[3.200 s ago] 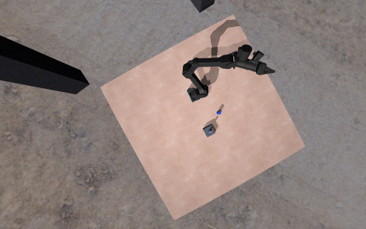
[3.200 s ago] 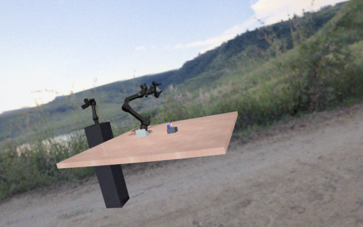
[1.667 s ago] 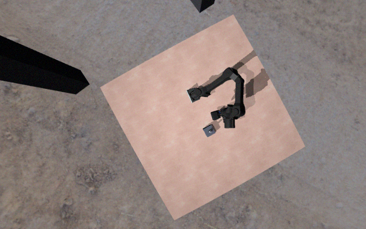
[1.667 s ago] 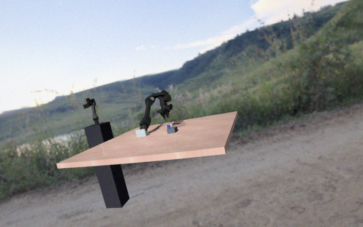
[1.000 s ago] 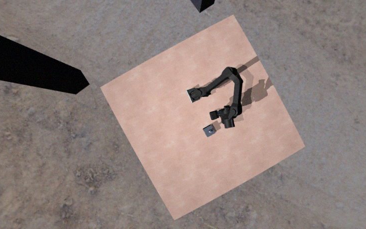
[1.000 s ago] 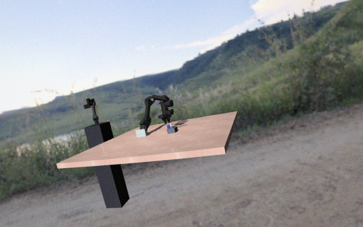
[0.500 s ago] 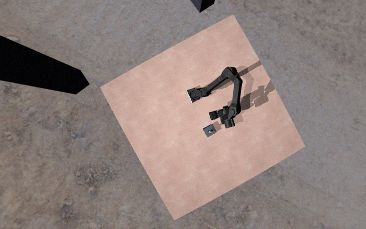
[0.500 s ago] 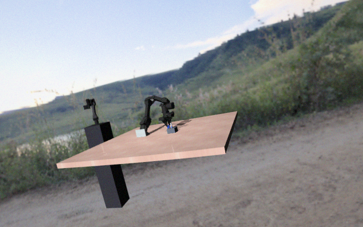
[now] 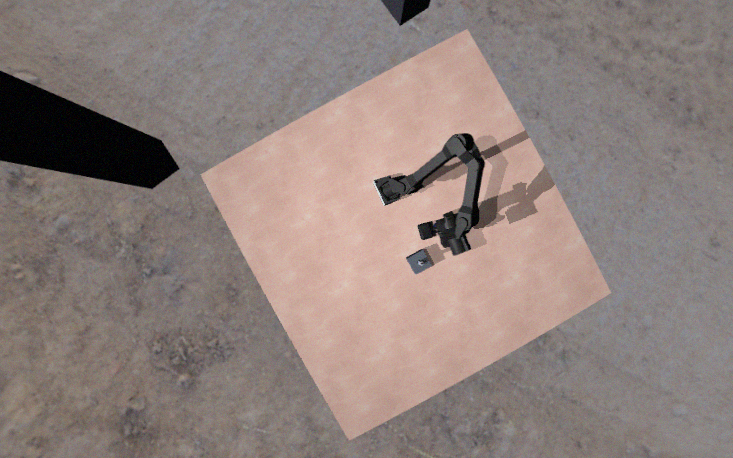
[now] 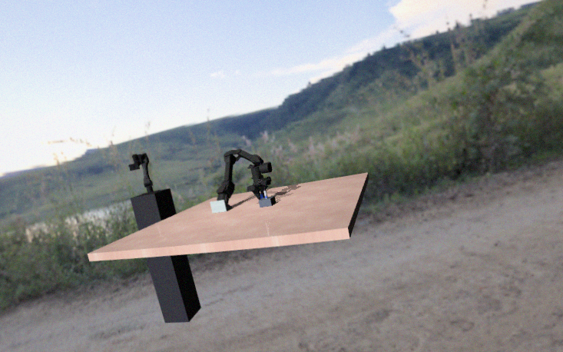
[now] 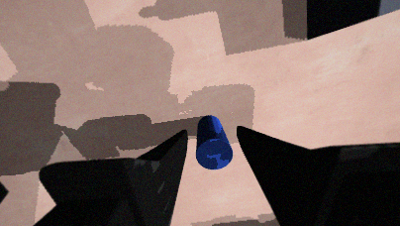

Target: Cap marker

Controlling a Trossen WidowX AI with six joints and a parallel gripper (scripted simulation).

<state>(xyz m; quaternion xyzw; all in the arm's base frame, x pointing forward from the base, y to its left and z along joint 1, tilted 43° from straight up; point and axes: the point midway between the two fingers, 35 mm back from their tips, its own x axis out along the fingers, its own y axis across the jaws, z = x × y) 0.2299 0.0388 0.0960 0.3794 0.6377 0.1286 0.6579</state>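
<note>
My gripper tip is 70 mm short of the holder block and 150 mm to the left of it. Also, from my gripper tip: blue cap 10 mm above.
</note>
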